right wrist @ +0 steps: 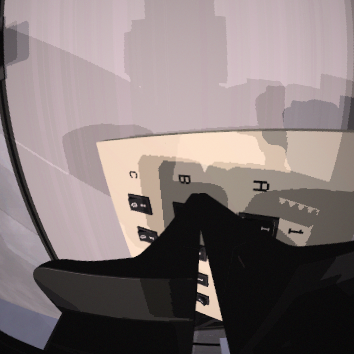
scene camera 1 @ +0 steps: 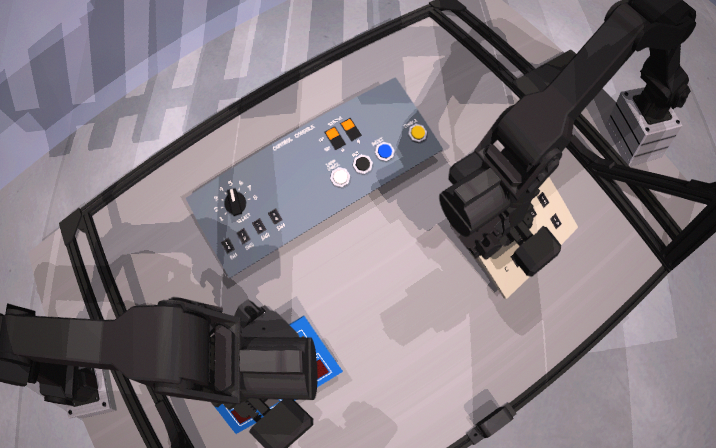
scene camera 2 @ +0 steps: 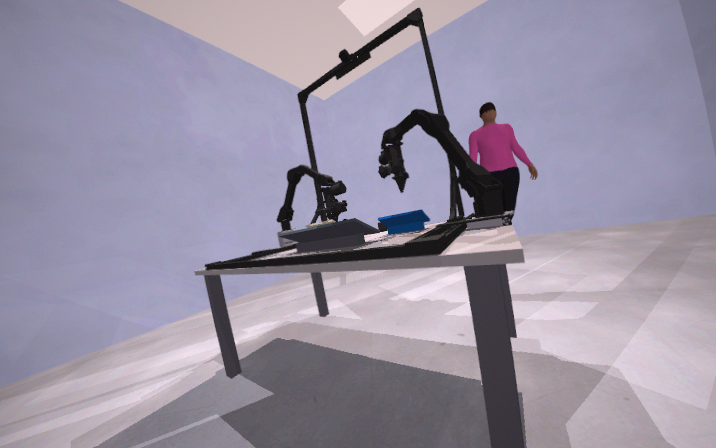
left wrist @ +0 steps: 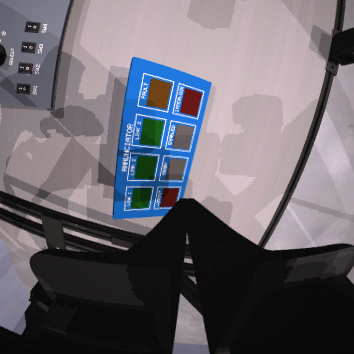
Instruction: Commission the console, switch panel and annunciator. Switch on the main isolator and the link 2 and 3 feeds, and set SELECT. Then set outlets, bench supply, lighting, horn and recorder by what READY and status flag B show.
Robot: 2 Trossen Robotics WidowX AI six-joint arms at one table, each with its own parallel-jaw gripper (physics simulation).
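Frame: origin at the left arm's base, x left, y back, z up, level; millimetres.
Seen in the pictures: left gripper, fingertip midpoint: (scene camera 2: 402, 192) (left wrist: 185, 204); right gripper, fingertip midpoint: (right wrist: 197, 199); left arm's base, origin of the base link: (scene camera 1: 83, 386) (scene camera 2: 490, 215); right arm's base, origin of the base link: (scene camera 1: 652, 108) (scene camera 2: 286, 230).
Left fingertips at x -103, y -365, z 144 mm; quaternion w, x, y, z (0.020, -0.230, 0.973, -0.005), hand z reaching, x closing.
Pixels of each thing's top centre, then the offset from my left fingertips to it. "*": a spot on its surface instead.
- SELECT knob, middle of its top: (scene camera 1: 231, 197) dx +312, dy -21, dz -71 mm
- Status flag B, surface spot: (scene camera 1: 350, 129) * dx +376, dy -233, dz -94 mm
- cream switch panel, surface spot: (right wrist: 115, 155) (scene camera 1: 504, 282) * dx +55, dy -370, dz -125 mm
- blue annunciator, middle of its top: (left wrist: 145, 152) (scene camera 1: 259, 368) (scene camera 2: 401, 213) dx +44, dy +9, dz -90 mm
- grey READY window, middle of its top: (left wrist: 175, 170) dx +2, dy +20, dz -118 mm
The grey console (scene camera 1: 295, 174) (scene camera 2: 337, 230) (left wrist: 57, 30) carries the SELECT knob (scene camera 1: 235, 203), its white pointer toward 5. Status flag B (scene camera 1: 350, 129) shows orange in its upper half. The cream switch panel (scene camera 1: 506, 282) (right wrist: 115, 155) lies under my right gripper (right wrist: 197, 199), which is shut and empty, its tips between the first switches of columns B and A. The fingers partly hide both switches; contact is unclear. The blue annunciator (scene camera 1: 313, 338) (left wrist: 133, 95) has a grey READY window (left wrist: 175, 168) that looks unlit. My left gripper (scene camera 2: 402, 190) (left wrist: 185, 204) is shut and empty, high above it.
White, black, blue and yellow buttons stand on the console's right part, and small switches SW1 to SW4 at its lower left. A black frame (scene camera 1: 264, 99) edges the table. In scene camera 2 a person in pink (scene camera 2: 494, 145) stands behind the left arm's base.
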